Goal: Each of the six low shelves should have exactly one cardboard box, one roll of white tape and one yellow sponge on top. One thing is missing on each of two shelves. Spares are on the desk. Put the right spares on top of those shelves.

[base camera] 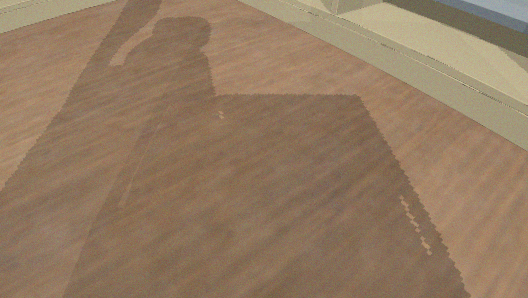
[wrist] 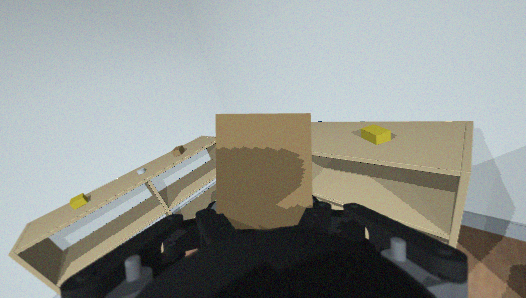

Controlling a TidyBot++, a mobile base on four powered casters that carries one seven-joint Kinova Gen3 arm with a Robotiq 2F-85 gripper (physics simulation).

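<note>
A cardboard box point(wrist: 262, 160) is held upright in my gripper point(wrist: 262, 203), which is shut on it in the wrist view. Beyond it at the right is a low shelf point(wrist: 420, 145) with a yellow sponge point(wrist: 376, 135) on top; the held box hides the left part of this shelf. Another low shelf point(wrist: 110, 186) at the left carries a yellow sponge point(wrist: 78, 201), a white tape roll point(wrist: 141, 171) and a small cardboard box point(wrist: 178, 150). The held box is apart from both shelves. The gripper does not show in the base camera view.
In the base camera view, the bottom front of a shelf point(base camera: 430, 82) runs diagonally across the upper right, and a pale base edge point(base camera: 30, 15) crosses the upper left. The robot's shadow lies on the wooden floor point(base camera: 310, 65). A pale wall point(wrist: 250, 55) stands behind the shelves.
</note>
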